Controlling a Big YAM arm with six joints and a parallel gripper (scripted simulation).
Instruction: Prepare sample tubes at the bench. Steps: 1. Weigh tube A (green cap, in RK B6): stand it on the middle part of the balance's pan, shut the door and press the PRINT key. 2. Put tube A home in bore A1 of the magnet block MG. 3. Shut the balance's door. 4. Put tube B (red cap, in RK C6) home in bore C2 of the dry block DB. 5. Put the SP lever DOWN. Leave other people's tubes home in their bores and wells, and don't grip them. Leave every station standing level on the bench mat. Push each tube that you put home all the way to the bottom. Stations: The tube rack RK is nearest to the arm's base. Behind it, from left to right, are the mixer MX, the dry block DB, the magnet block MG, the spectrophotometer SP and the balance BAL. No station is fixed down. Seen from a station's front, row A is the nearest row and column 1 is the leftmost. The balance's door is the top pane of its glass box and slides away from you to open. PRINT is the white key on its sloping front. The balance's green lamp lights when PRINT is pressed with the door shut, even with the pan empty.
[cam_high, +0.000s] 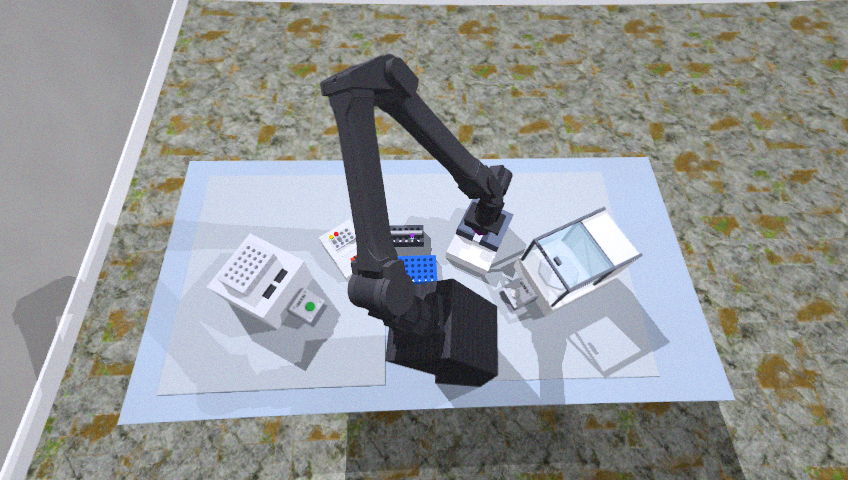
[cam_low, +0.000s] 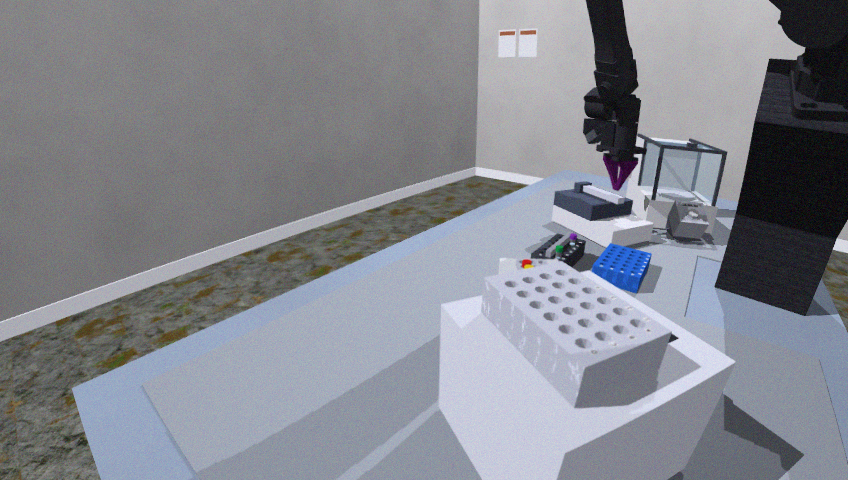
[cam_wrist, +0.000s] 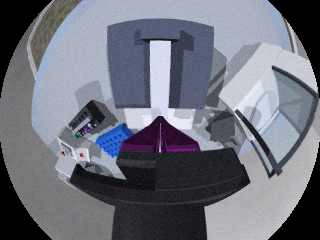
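Right now the SP lever is 30 mm ahead of my hand, 20 mm to the right of it and 30 mm below it. The rest, counted from my hand: blue rack RK 70 mm behind, 190 mm to the left, 100 mm below; magnet block 40 mm ahead, 230 mm to the left, 100 mm below; white print key 170 mm behind, 90 mm to the right, 50 mm below.
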